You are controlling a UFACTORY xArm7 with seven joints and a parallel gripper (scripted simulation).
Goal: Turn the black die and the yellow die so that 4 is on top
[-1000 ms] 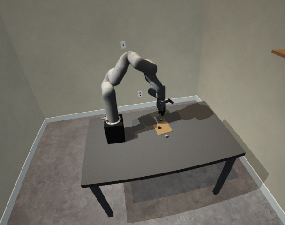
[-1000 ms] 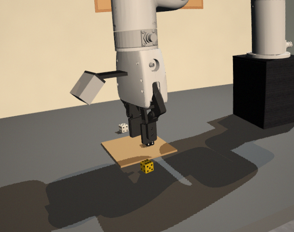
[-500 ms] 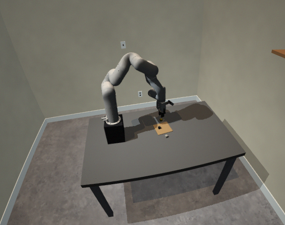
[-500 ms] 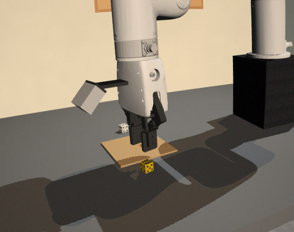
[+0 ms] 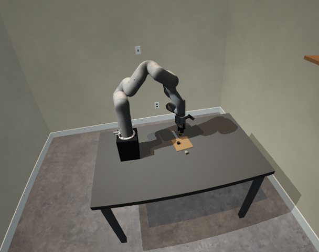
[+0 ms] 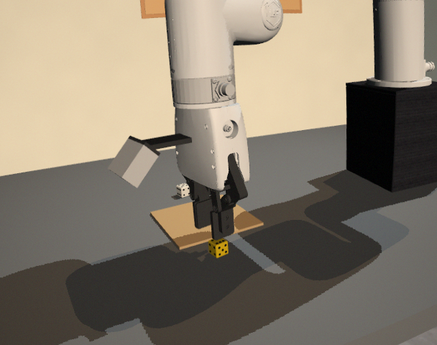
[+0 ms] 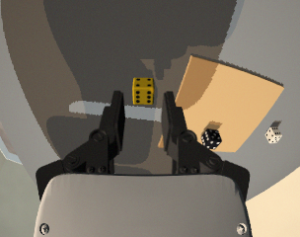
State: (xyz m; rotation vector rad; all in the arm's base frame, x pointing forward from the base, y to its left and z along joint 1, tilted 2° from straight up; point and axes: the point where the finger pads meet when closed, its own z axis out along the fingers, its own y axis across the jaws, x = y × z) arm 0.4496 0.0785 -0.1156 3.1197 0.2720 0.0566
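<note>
The yellow die is 50 mm below my hand. Also, from my hand: tan mat 110 mm to the right, 50 mm below, 30 mm behind; black die 100 mm to the right, 60 mm behind, 40 mm below; white die 230 mm to the right, 50 mm below, 40 mm behind.
</note>
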